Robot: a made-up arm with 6 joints. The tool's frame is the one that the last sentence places.
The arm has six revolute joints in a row. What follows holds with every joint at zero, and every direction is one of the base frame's.
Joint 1 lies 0.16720 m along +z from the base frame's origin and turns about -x.
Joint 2 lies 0.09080 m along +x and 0.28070 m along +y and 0.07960 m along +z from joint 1 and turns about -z.
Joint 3 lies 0.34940 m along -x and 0.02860 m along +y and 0.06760 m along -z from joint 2 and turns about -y.
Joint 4 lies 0.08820 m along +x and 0.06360 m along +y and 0.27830 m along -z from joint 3 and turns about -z.
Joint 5 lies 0.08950 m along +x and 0.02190 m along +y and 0.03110 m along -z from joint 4 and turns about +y.
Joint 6 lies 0.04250 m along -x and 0.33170 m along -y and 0.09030 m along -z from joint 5 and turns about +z.
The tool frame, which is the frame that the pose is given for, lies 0.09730 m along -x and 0.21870 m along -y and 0.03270 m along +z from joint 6; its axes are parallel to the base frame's.
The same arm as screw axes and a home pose.
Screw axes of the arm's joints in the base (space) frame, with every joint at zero. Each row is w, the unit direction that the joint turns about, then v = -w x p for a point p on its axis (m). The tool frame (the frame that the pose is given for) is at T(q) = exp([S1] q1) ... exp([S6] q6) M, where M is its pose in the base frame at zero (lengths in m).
S1 = (-1, 0, 0, 0, -0.1672, 0)
S2 = (0, 0, -1, -0.2807, 0.0908, 0)
S3 = (0, -1, 0, 0.1792, 0, 0.2586)
S4 = (0, 0, -1, -0.3729, -0.1704, 0)
S5 = (0, 1, 0, 0.1302, 0, -0.0809)
S6 = (0, 0, 1, 0.0631, 0.1234, 0)
M =
1 0 0 -0.2207
0 1 0 -0.1556
0 0 1 -0.1878
0 0 0 1

